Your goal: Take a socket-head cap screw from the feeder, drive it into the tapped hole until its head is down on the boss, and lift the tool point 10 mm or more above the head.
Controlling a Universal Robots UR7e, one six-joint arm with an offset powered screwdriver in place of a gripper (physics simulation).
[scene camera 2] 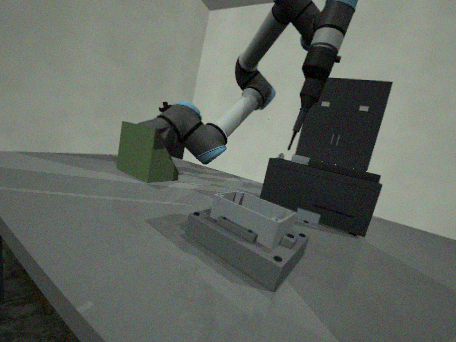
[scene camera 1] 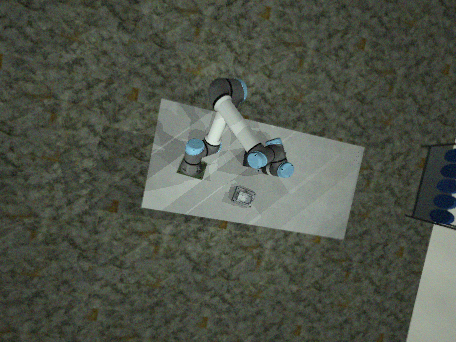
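The dark feeder (scene camera 2: pixel 320 195) stands behind the fixture in scene camera 2, with a small pale block on its top; the arm hides most of it in scene camera 1. My screwdriver (scene camera 2: pixel 289 148) points down at a slant, its tip a little above the feeder's near left top edge and apart from it. The tip is too small to tell whether a screw is on it. In scene camera 1 the wrist hides the tool. A light grey open-topped housing (scene camera 1: pixel 243 196) (scene camera 2: pixel 270 220) sits on a grey fixture block (scene camera 2: pixel 232 250). The tapped hole and boss cannot be made out clearly.
The arm's base is on a green wedge (scene camera 2: pixel 137 152) at the left of the table (scene camera 1: pixel 320 200) (scene camera 2: pixel 125 270). A tall dark cabinet (scene camera 2: pixel 345 125) rises behind the feeder. A rack with blue round items (scene camera 1: pixel 446 185) stands off the table's right side.
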